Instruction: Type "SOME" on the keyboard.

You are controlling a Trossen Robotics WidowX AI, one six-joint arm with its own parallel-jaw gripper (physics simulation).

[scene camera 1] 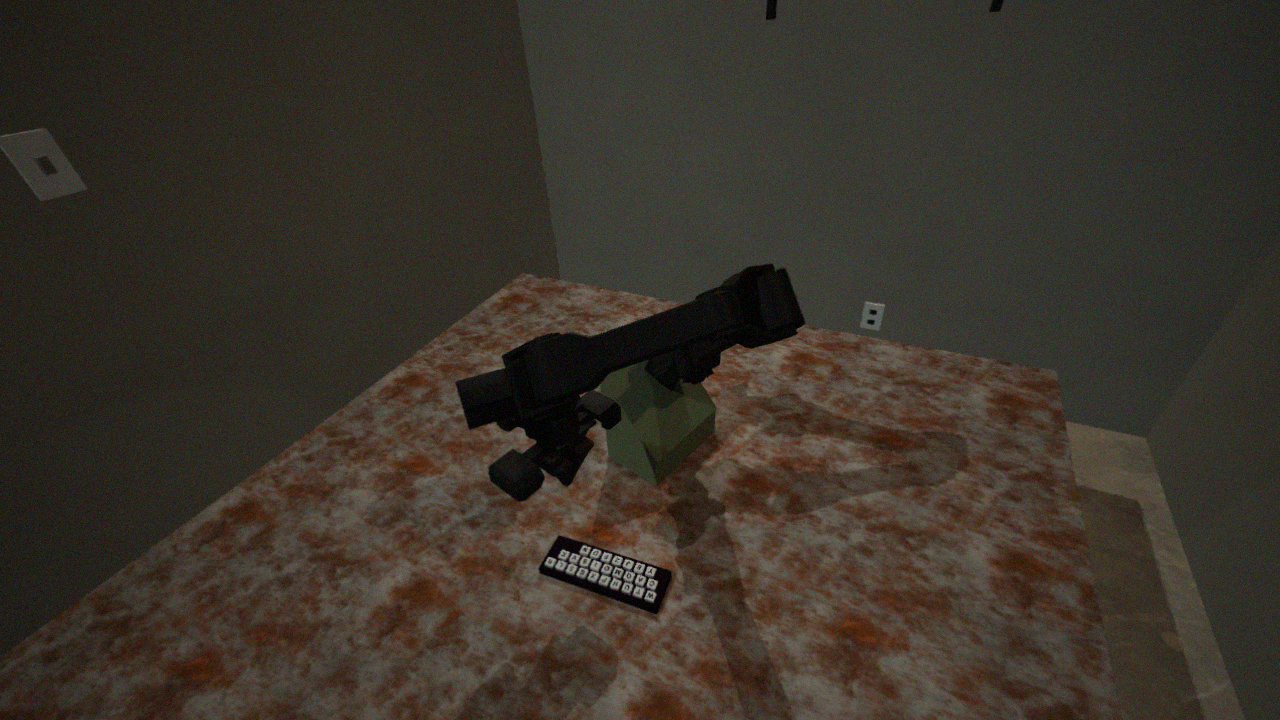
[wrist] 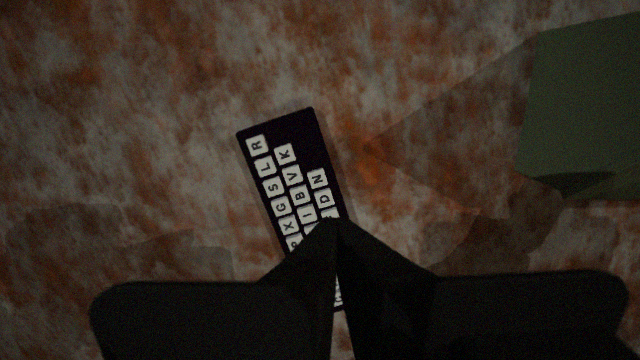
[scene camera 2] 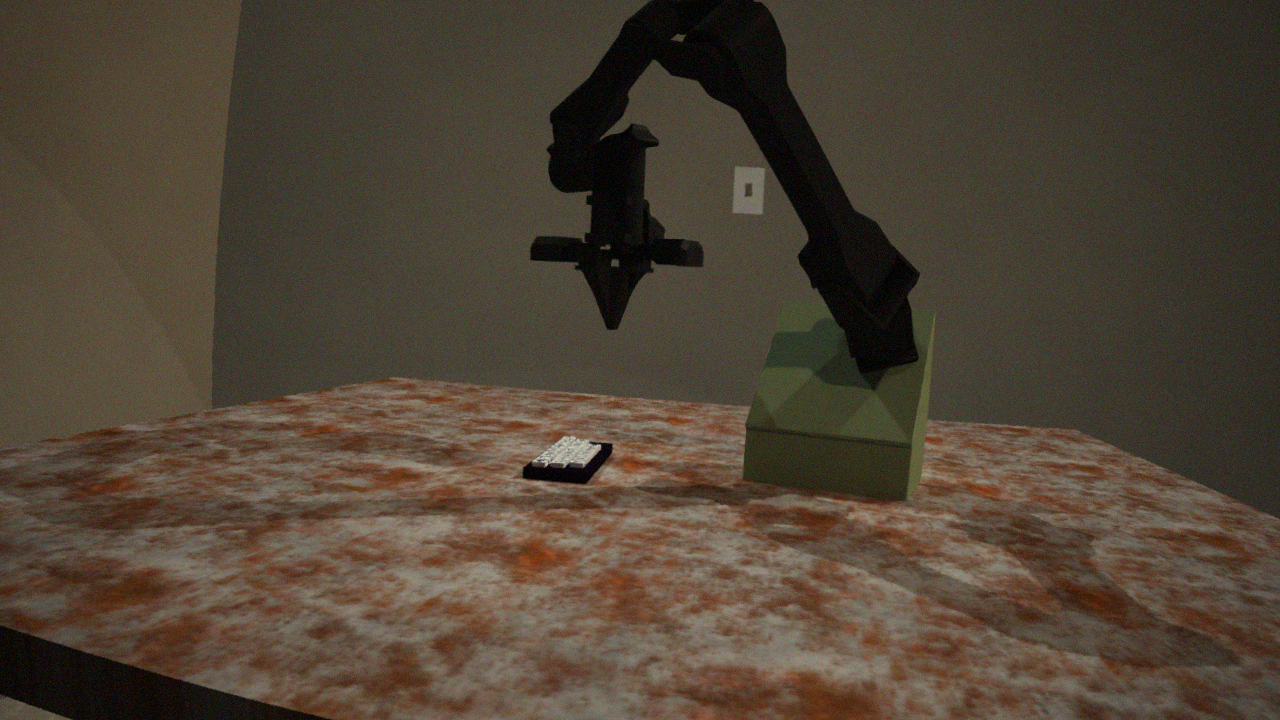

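Pixels of known places: gripper, fingertip midpoint: (scene camera 1: pixel 566 483) (wrist: pixel 334 229) (scene camera 2: pixel 612 329); arm's base at its link origin: (scene camera 1: pixel 665 366) (scene camera 2: pixel 882 344).
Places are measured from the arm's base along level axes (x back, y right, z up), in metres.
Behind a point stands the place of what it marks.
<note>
The keyboard (scene camera 1: pixel 605 574) @[x -0.325, y -0.047, z -0.136 m] (scene camera 2: pixel 568 458) @[x -0.308, y -0.093, z -0.133 m] (wrist: pixel 300 125) @[x -0.306, y 0.043, z -0.138 m] is a small dark board with white letter keys, lying flat on the table. In the wrist view its S key (wrist: pixel 272 187) @[x -0.339, y 0.002, z -0.133 m] shows in the left column, between the L and G keys. The O, M and E keys cannot be made out there, as the fingers cover the lower part of the board. My gripper (scene camera 1: pixel 565 481) @[x -0.295, y 0.019, z -0.006 m] (scene camera 2: pixel 612 326) @[x -0.295, y 0.019, z -0.006 m] (wrist: pixel 334 229) @[x -0.295, y 0.019, z -0.006 m] is shut and empty, pointing down. It hangs well above the keyboard, apart from it. In the wrist view its tips overlap the board's right edge, just below the D key (wrist: pixel 324 198) @[x -0.302, y -0.017, z -0.133 m].
The green block (scene camera 1: pixel 664 429) @[x -0.085, y -0.035, z -0.064 m] (scene camera 2: pixel 832 447) @[x -0.048, y -0.064, z -0.104 m] (wrist: pixel 580 110) @[x -0.123, y 0.015, z -0.093 m] under the arm's base stands behind the keyboard in scene camera 1, and right of it in scene camera 2 and the wrist view. The mottled orange and grey table (scene camera 1: pixel 895 573) @[x -0.147, y -0.416, z -0.149 m] (scene camera 2: pixel 447 608) @[x -0.271, y -0.503, z -0.149 m] ends near the walls.
</note>
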